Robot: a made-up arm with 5 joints.
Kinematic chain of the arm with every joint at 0, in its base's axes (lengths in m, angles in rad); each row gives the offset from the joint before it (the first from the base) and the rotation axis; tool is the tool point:
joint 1: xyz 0 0 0.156 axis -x
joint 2: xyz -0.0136 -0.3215 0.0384 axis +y
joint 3: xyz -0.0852 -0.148 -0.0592 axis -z
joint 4: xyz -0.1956 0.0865 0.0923 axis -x
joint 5: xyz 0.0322 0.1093 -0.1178 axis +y
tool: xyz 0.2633 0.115 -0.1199
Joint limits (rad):
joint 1: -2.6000..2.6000
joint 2: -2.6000..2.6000
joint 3: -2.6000..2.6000
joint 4: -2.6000..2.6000
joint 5: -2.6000..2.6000
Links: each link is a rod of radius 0.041 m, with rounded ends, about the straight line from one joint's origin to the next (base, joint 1, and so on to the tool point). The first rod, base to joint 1, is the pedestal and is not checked.
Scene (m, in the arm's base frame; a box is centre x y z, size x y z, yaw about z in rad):
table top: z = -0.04
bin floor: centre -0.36 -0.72 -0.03 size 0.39 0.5 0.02 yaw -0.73
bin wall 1: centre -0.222 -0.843 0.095 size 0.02 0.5 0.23 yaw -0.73
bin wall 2: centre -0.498 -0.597 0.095 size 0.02 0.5 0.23 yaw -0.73
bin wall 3: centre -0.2 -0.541 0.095 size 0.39 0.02 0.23 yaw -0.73
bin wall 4: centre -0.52 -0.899 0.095 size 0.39 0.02 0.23 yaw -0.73
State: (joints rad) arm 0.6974 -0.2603 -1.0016 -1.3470 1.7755
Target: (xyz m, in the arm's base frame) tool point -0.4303 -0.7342 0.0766
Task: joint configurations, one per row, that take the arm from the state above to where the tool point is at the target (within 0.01 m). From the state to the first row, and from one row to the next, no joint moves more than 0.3 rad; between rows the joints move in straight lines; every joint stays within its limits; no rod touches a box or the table.
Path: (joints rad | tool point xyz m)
1: 0.7889 -0.4729 -1.0593 -1.2026 1.7638 | -0.6721 -0.4832 0.4027
2: 0.8804 -0.6855 -1.1169 -1.0582 1.7520 | -0.5776 -0.6177 0.3502
3: 0.9719 -0.8982 -1.1746 -0.9139 1.7403 | -0.4303 -0.7342 0.3509
4: 0.8070 -0.9052 -1.1482 -0.9216 1.7351 | -0.4305 -0.7469 0.2129
5: 0.6421 -0.9123 -1.1219 -0.9293 1.7299 | -0.4303 -0.7342 0.0766

